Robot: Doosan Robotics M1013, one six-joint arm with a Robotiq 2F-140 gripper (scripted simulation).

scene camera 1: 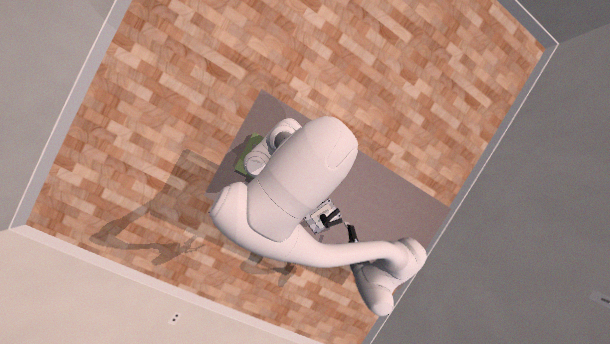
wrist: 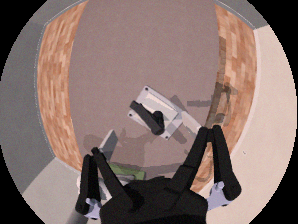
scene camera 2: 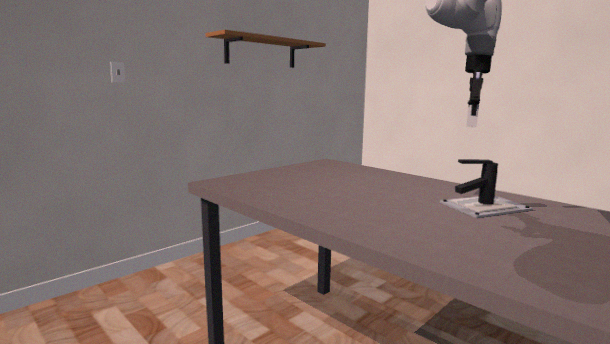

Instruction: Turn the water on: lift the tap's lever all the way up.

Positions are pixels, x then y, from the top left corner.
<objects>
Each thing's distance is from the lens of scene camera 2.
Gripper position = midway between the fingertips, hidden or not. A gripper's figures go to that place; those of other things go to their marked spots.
my gripper (scene camera 2: pixel 471 126): 1.34 m
black tap (scene camera 2: pixel 485 203): 1.37 m
</objects>
